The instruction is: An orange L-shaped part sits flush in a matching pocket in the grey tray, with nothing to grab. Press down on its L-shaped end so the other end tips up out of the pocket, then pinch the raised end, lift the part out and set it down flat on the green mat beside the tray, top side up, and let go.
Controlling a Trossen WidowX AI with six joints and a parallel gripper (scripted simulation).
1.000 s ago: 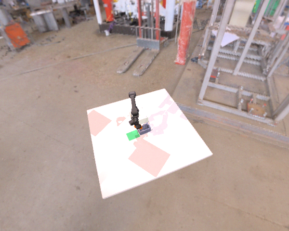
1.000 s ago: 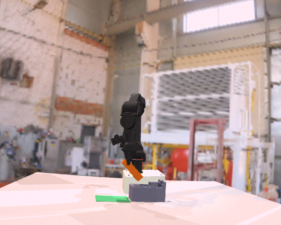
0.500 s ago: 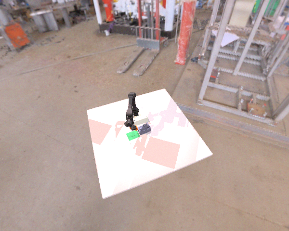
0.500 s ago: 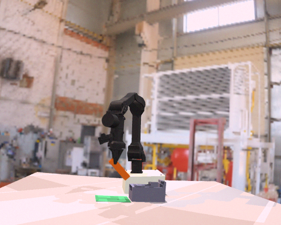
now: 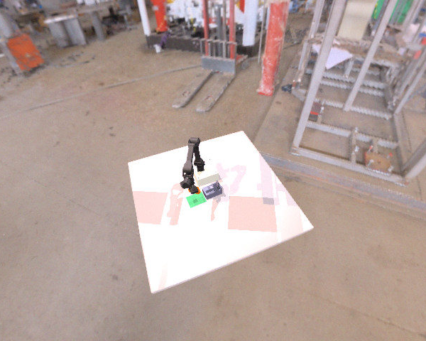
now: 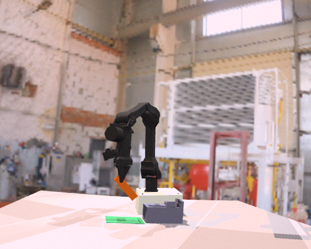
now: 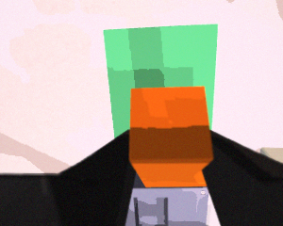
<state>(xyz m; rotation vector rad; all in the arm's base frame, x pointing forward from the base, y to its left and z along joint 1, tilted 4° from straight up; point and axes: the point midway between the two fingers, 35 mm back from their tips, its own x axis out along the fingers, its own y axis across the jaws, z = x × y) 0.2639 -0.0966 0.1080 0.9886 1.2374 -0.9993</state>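
My gripper tip is 10 mm past the green mat, 20 mm to the right of it and 170 mm above it. From my gripper tip the other things lie so: orange L-shaped part: 20 mm behind, 30 mm to the left, 30 mm below.
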